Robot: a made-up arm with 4 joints.
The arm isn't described. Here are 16 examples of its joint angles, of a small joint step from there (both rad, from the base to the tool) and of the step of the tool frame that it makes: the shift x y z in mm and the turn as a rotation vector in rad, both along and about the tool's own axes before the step.
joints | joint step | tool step
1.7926 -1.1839 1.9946 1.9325 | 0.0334 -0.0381 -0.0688 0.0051 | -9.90 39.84 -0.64 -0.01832 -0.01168 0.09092
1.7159 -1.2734 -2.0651 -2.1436 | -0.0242 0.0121 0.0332 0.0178 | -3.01 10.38 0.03 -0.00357 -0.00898 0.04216
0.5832 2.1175 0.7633 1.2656 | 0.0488 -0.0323 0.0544 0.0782 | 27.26 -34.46 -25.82 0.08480 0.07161 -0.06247
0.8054 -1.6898 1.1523 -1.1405 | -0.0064 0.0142 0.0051 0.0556 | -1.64 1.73 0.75 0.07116 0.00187 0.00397
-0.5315 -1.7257 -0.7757 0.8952 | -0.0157 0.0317 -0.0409 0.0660 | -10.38 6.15 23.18 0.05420 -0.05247 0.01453
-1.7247 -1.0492 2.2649 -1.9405 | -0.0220 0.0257 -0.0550 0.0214 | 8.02 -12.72 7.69 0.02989 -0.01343 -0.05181
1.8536 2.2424 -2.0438 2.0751 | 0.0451 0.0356 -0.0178 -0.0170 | -15.73 21.21 -6.38 -0.06467 -0.01780 -0.00276
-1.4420 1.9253 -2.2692 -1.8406 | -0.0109 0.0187 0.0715 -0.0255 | 1.34 20.16 9.57 -0.03397 -0.03762 0.05949
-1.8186 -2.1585 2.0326 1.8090 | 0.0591 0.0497 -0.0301 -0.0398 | 4.74 -15.16 10.67 0.02661 -0.02337 0.00370
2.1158 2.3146 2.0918 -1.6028 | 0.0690 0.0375 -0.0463 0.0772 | 31.62 -9.90 24.22 0.08628 -0.06174 0.00179
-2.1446 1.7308 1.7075 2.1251 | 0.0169 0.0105 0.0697 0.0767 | 8.24 -29.07 11.09 0.08417 -0.02538 -0.07032
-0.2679 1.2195 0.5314 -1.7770 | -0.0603 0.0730 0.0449 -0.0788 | -40.88 13.23 -31.81 -0.08911 0.07405 0.08409
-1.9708 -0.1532 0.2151 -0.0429 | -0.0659 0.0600 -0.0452 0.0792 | -19.90 -22.97 5.67 0.09860 0.02042 -0.05727
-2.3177 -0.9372 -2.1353 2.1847 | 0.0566 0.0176 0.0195 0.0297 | 6.42 -3.38 -15.90 0.03861 0.04713 -0.01645
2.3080 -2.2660 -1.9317 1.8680 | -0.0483 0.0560 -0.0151 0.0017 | 5.13 34.62 -5.98 -0.06420 -0.00135 0.04748
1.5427 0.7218 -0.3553 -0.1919 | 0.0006 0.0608 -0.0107 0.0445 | -16.34 -21.71 7.41 0.02342 -0.00135 -0.05810
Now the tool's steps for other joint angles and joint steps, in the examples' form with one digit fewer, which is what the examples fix.
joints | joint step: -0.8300 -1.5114 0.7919 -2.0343 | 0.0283 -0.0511 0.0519 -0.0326
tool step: 4.7 5.8 0.4 -0.0892 -0.0362 0.0386
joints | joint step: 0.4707 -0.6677 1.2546 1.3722 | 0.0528 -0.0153 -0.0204 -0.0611
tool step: 0.6 26.1 10.0 -0.0862 -0.0397 0.0540
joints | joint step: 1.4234 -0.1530 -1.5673 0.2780 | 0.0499 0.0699 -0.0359 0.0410
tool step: -14.5 15.8 45.4 -0.0288 -0.0796 0.0317
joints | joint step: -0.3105 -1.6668 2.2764 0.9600 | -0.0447 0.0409 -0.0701 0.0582
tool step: 8.4 20.8 -4.8 0.0625 0.0101 0.0945
